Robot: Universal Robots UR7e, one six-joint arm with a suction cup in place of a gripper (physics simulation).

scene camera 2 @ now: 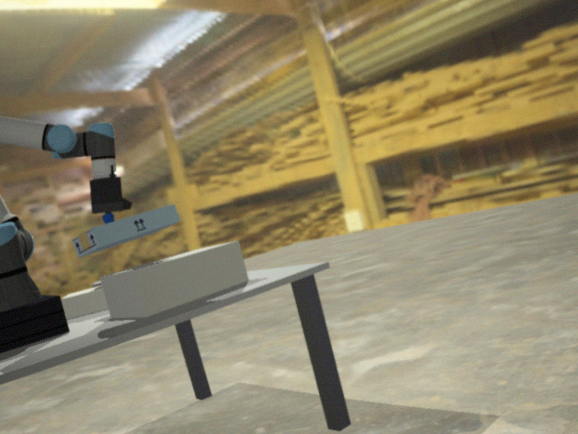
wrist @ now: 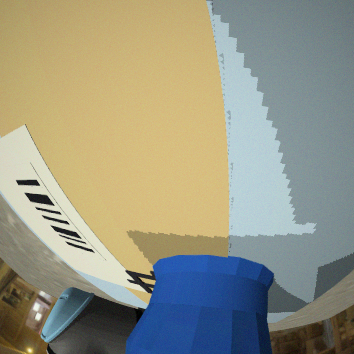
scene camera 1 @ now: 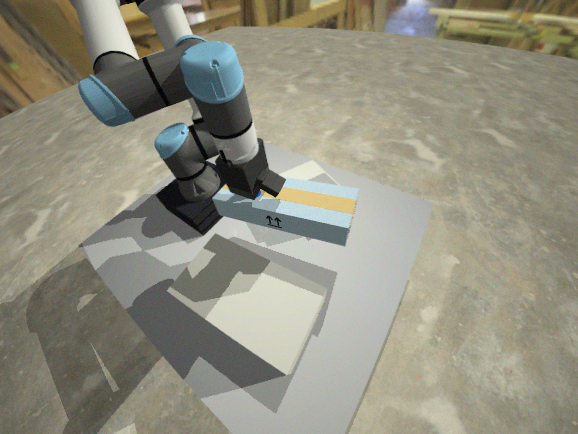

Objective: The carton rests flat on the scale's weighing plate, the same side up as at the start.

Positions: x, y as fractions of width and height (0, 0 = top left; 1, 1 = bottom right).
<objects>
A cream block shows in scene camera 2 (0.25, 0.67) and in scene camera 1 (0.47, 0.72); in the wrist view it is hidden by a light-blue carton.
</objects>
